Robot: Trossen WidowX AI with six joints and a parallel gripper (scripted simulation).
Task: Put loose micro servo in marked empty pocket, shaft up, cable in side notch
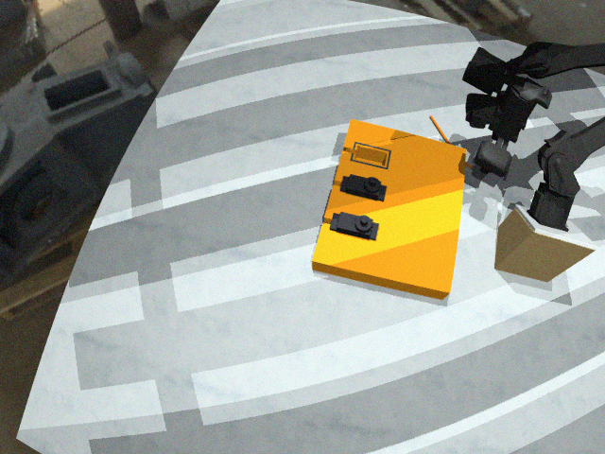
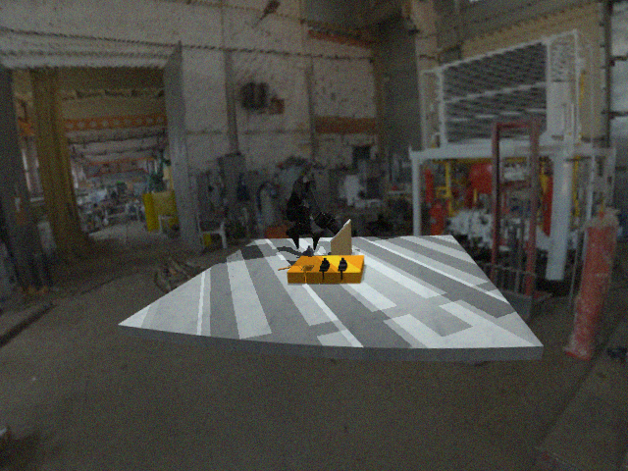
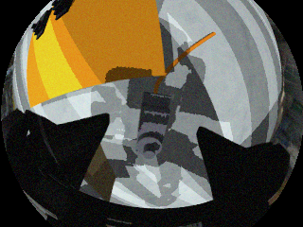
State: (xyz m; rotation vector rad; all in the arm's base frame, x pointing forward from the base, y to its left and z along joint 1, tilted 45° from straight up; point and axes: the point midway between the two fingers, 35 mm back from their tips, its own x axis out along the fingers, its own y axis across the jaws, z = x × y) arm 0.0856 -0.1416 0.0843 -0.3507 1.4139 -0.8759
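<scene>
Right now my gripper tip is 13 cm short of the orange deck, 13 cm to the right of it and 4 cm above it.
</scene>
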